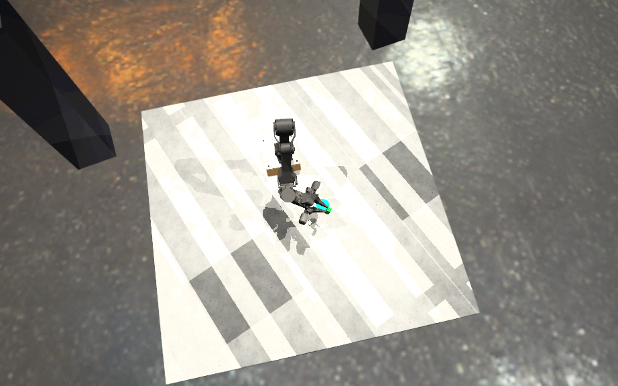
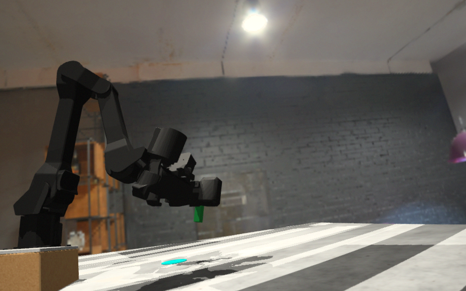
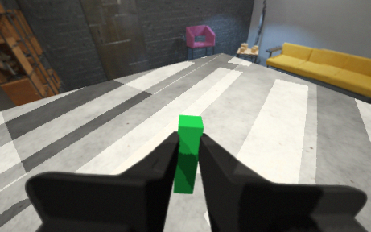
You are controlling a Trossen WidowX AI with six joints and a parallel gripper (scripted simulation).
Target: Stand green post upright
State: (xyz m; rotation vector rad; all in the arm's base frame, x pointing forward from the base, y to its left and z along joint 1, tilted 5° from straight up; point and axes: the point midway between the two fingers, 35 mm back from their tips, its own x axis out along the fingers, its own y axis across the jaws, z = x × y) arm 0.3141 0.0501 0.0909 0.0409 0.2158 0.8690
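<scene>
My gripper tip is now 8 cm past the cyan circle and 14 cm above it. Also, from my gripper tip: green post (2 cm below).
</scene>
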